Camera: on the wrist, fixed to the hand. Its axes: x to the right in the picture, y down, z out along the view.
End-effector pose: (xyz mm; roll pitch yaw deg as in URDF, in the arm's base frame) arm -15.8 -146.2 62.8 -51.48 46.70 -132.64
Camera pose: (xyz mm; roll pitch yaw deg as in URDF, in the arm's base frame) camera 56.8 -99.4 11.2 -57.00 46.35 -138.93
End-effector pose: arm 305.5 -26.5 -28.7 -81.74 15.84 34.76
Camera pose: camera 285.7 -76.4 -113.8 -83.65 13.47 31.00
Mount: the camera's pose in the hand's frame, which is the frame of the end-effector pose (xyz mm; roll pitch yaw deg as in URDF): -19.8 88.8 -42.9 -1.04 3.28 -2.84
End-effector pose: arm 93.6 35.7 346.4 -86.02 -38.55 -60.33
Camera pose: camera 82.4 -18.6 262.5 -84.03 -41.06 -64.93
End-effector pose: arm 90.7 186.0 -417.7 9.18 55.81 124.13
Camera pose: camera 31.8 104.5 -417.2 4.44 59.43 119.65
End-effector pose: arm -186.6 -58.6 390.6 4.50 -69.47 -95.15
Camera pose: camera -97.5 -93.3 359.5 9.36 -65.84 -101.44
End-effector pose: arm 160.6 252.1 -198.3 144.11 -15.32 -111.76
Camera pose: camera 132.7 308.5 -119.8 141.95 -16.27 -107.36
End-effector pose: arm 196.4 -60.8 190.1 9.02 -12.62 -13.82
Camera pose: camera 206.2 34.0 158.0 8.49 -8.93 -16.13
